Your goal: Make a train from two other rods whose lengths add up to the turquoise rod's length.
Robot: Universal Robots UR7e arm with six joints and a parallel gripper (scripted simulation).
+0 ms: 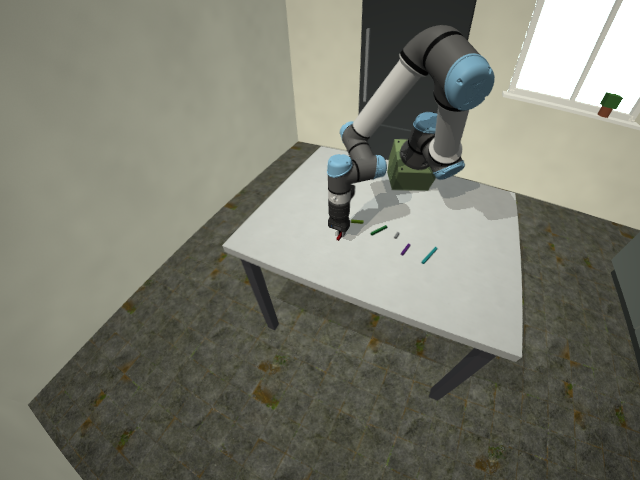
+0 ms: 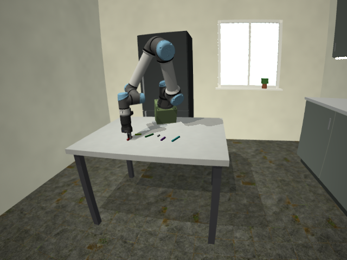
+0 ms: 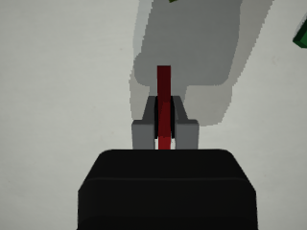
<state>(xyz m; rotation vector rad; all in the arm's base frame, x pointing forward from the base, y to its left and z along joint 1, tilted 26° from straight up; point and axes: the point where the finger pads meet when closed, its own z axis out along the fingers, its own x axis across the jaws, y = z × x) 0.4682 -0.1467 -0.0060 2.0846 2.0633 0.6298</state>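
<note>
My gripper is now 100 mm past the grey rod, 190 mm to the right of it and 10 mm above it. Round my hand: lime rod: 90 mm behind, 20 mm to the left, 10 mm below; then green rod: 90 mm behind, 120 mm to the left, 10 mm below; then red rod: 10 mm below.
</note>
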